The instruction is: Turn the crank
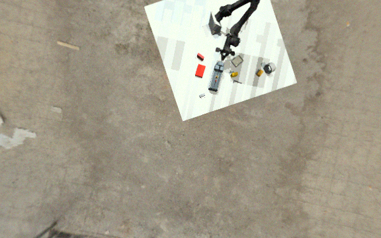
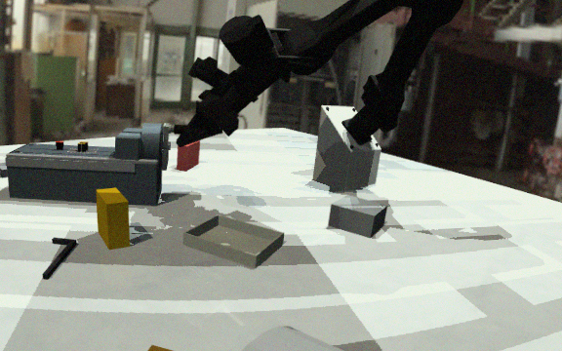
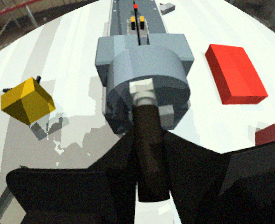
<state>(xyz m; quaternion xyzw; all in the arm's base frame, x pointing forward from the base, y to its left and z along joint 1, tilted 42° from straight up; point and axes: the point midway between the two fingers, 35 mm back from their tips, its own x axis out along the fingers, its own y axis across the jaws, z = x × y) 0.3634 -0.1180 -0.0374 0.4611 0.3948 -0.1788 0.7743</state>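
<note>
My gripper tip is 20 mm below the dark crank handle, 10 mm to the right of it and 10 mm past it. From my gripper tip the other things lie so: red pointer: 150 mm ahead, 140 mm to the right, 10 mm below; then shallow grey tray: 180 mm to the left, 90 mm below, 50 mm ahead; then yellow block: 170 mm ahead, 80 mm to the left, 70 mm below.
</note>
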